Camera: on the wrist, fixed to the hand. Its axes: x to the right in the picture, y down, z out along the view.
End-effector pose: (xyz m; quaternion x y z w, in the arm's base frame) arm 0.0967 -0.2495 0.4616 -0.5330 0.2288 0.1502 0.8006
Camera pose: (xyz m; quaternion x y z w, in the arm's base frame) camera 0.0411 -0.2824 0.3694 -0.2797 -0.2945 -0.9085 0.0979
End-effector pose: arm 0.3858 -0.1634 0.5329 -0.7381 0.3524 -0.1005 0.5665
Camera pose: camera 0.3122 -0.2289 0.4783 0.3344 0.5498 0.7430 0.1839
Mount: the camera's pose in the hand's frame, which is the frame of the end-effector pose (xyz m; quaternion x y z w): 0.0014 0.0866 -0.0720 -0.0081 0.2681 -0.9631 0.0236
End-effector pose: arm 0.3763 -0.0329 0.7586 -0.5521 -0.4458 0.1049 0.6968
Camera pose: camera 0.4601 -0.0488 0.6851 0.3825 -0.3563 -0.8202 0.2325
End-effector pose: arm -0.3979 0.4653 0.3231 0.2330 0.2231 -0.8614 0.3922
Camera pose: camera -0.3149 0.4540 0.2478 -0.0184 -0.3418 0.3338 0.8783
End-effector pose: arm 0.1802 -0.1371 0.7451 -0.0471 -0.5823 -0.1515 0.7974
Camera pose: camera 0.2721 -0.0732 0.7323 0.5938 0.1559 -0.7888 0.0286
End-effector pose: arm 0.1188 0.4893 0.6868 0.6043 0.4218 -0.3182 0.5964
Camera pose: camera 0.1879 0.5665 0.7309 0.3115 -0.7544 0.4165 0.4006
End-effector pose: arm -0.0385 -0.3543 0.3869 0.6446 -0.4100 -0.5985 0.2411
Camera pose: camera 0.0104 -0.4158 0.4676 -0.5686 -0.6806 0.0768 0.4556
